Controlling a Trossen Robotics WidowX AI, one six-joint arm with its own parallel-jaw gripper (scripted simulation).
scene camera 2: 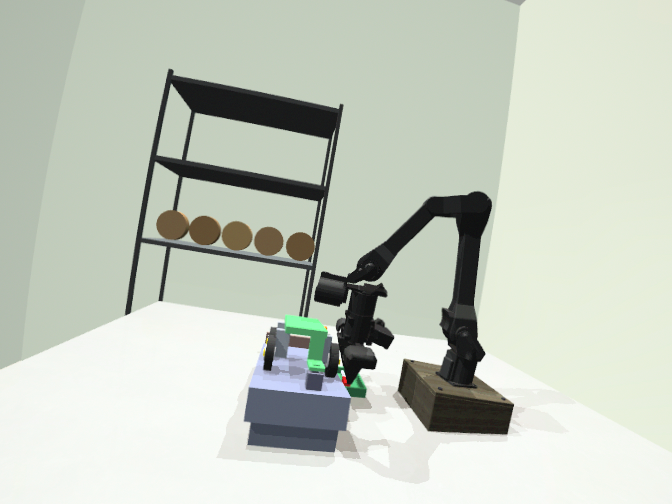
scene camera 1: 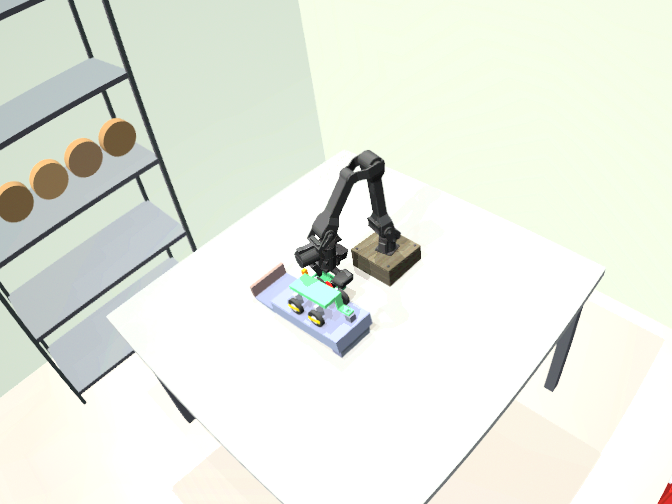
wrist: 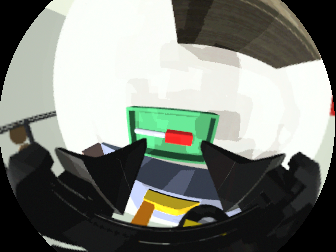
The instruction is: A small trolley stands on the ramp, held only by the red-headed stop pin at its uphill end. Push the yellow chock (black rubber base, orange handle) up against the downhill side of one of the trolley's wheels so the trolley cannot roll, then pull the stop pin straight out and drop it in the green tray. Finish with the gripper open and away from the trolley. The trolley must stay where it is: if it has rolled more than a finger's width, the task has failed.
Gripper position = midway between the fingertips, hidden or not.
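Note:
Through scene camera 2 I see my gripper (scene camera 2: 346,374) along with a trolley (scene camera 2: 321,350). Scene camera 1 shows me the trolley (scene camera 1: 322,295) as well, and my gripper (scene camera 1: 327,281). In the wrist view there is a yellow chock (wrist: 153,199), and my gripper (wrist: 174,143) is visible there too.

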